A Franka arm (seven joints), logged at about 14 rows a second.
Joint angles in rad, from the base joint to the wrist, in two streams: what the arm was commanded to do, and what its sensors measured. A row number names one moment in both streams.
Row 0, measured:
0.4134, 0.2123, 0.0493, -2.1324, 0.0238, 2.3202, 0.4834
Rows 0 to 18, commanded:
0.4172, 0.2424, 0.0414, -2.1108, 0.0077, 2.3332, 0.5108
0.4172, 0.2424, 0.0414, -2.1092, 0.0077, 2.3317, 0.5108
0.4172, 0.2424, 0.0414, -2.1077, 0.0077, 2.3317, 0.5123
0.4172, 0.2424, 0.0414, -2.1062, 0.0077, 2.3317, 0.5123
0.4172, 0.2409, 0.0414, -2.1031, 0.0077, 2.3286, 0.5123
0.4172, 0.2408, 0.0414, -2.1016, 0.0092, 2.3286, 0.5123
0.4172, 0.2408, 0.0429, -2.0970, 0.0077, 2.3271, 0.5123
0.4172, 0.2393, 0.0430, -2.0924, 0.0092, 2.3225, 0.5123
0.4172, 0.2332, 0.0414, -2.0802, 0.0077, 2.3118, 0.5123
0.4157, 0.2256, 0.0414, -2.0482, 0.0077, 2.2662, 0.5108
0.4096, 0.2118, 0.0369, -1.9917, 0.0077, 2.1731, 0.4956
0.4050, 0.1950, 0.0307, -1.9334, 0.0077, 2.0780, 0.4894
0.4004, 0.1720, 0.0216, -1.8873, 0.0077, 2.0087, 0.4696
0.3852, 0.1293, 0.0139, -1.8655, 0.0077, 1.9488, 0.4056
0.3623, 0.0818, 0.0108, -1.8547, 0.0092, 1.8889, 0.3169
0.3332, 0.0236, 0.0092, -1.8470, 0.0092, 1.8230, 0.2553
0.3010, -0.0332, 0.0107, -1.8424, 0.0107, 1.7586, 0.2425
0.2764, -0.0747, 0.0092, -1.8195, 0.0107, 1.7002, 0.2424
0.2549, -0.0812, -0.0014, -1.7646, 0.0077, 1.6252, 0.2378
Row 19, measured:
0.2942, -0.0170, 0.0044, -1.8053, 0.0154, 1.7324, 0.2729
